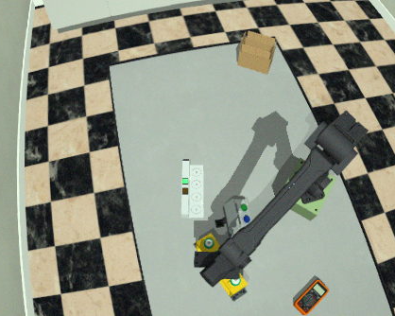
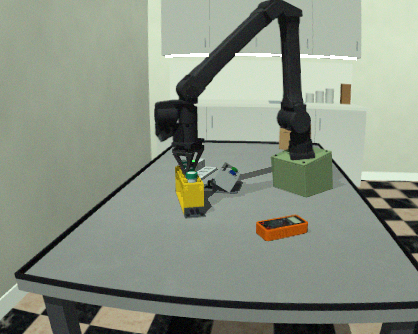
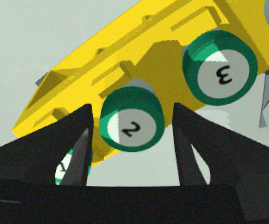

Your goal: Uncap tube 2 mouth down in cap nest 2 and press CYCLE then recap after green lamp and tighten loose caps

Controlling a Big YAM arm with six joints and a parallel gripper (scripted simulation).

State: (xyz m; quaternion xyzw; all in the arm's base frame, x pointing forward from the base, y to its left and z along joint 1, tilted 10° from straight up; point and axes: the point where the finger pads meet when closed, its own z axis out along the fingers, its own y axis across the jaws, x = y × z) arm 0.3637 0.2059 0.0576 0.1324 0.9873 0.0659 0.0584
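The cap is right at my hand. From my hand the other things lie so: grey key housing (10 cm behind, 19 cm to the right, 6 cm below); then green READY key (12 cm behind, 21 cm to the right, 5 cm below); then blue cycle key (12 cm behind, 17 cm to the right, 5 cm below).
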